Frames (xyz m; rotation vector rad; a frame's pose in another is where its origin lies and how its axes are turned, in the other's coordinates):
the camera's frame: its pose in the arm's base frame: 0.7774 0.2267 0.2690 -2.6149 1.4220 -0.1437
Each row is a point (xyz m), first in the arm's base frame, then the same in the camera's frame.
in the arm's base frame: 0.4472 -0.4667 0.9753
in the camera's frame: 0.4082 0.5108 -0.8131
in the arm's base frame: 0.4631 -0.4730 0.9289
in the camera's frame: 0.4217 0.5097 -0.7656
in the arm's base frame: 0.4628 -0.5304 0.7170
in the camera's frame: 0.4682 0.5803 -0.5630
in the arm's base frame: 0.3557 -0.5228 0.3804
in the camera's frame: 0.4012 0.7274 -0.2488
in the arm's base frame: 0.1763 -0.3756 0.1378
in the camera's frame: 0.1785 0.8419 -0.0253
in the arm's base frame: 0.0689 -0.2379 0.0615
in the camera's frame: 0.0040 0.8711 0.0455
